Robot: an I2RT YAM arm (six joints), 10 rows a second.
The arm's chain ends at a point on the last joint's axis. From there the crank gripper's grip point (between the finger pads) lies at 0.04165 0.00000 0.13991 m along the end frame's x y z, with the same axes.
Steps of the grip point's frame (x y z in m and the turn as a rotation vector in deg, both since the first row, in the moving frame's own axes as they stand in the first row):
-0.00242 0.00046 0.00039 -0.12 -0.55 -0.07
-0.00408 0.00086 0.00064 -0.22 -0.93 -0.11
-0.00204 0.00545 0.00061 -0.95 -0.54 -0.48
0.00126 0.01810 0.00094 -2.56 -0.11 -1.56
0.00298 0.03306 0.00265 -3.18 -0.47 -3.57
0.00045 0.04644 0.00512 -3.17 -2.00 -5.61
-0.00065 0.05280 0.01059 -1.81 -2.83 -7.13
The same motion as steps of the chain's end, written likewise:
-0.00108 0.00022 0.00000 -0.12 -0.55 -0.07
-0.00180 0.00040 -0.00002 -0.22 -0.93 -0.11
-0.00073 0.00347 0.00024 -0.95 -0.54 -0.48
0.00146 0.01298 0.00097 -2.56 -0.11 -1.56
0.00397 0.02785 0.00246 -3.18 -0.47 -3.57
0.00517 0.04251 0.00386 -3.17 -2.00 -5.61
0.00634 0.05310 0.00870 -1.81 -2.83 -7.13

